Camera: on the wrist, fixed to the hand. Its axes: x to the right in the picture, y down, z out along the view.
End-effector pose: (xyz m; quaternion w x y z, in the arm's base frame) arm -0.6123 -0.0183 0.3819 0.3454 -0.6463 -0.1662 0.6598
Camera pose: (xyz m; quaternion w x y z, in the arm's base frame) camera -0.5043 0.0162 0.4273 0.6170 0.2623 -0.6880 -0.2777
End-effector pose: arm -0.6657 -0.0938 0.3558 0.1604 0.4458 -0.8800 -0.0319
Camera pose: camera -0.5735 -0.1323 0.4259 0.1442 -0.8553 -0.4439 0.2250
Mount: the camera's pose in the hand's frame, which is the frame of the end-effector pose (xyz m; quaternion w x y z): -0.0024 -0.0806 -0.0917 0.0253 0.0107 0.1287 0.9913
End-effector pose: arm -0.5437 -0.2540 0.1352 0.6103 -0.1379 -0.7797 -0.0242
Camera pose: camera -0.4762 -0.3508 0.1667 0.1413 -0.7668 0.1953 0.5950
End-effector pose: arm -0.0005 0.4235 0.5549 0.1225 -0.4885 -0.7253 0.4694
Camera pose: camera 0.0112 0.4664 0.6686 0.3636 0.7904 -0.4867 -0.0782
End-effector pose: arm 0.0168 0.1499 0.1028 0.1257 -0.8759 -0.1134 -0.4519
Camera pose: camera -0.0797 0.1961 0.1617 0.4751 -0.0751 0.8767 0.0017
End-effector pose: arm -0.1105 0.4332 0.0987 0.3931 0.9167 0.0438 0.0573
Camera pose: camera -0.1285 0.5539 0.1028 0.0623 -0.0634 0.8564 -0.5086
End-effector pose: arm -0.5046 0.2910 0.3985 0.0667 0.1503 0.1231 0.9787
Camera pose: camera -0.5233 0.3478 0.2920 0.9859 -0.0006 0.1268 -0.1089
